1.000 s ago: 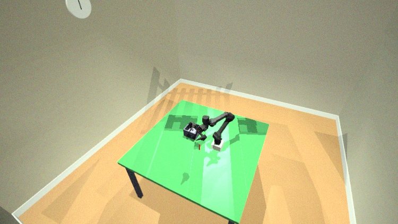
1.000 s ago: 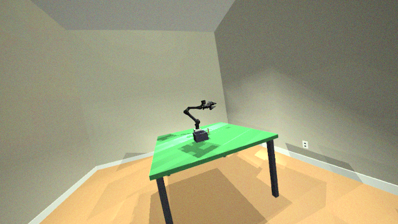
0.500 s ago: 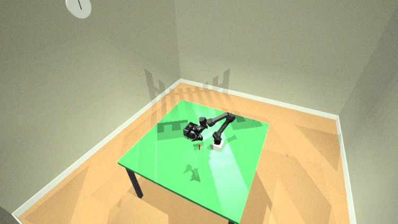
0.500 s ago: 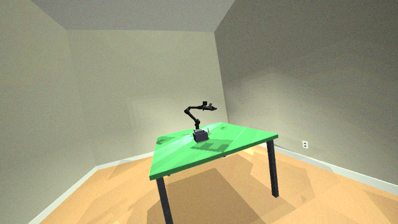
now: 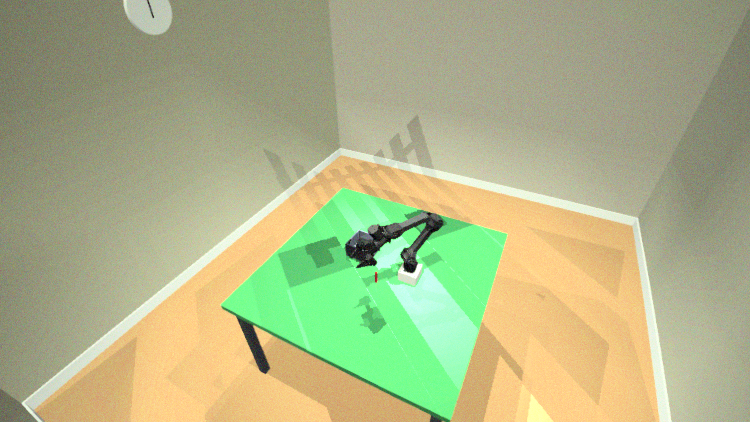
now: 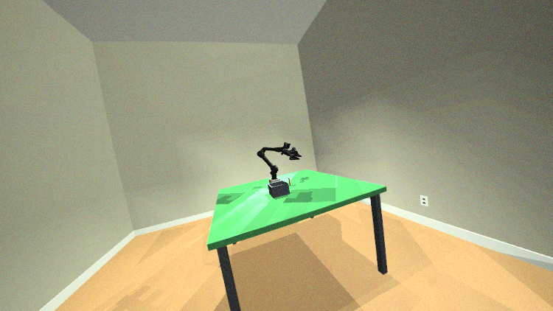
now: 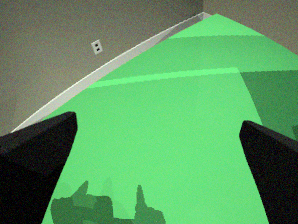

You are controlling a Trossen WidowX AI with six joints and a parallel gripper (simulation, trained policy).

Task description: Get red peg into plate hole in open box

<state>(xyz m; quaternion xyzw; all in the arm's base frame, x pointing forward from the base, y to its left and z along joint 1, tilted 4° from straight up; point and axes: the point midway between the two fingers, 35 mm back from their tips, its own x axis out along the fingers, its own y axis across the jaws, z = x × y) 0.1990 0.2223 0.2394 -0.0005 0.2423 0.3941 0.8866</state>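
Now: gripper tip 24 cm above the red peg, 15 cm to the left of it and 6 cm past it. The rest, counted from my gripper tip: grey box: 35 cm to the right, 25 cm below, 12 cm ahead; plate: 35 cm to the right, 23 cm below, 12 cm ahead.
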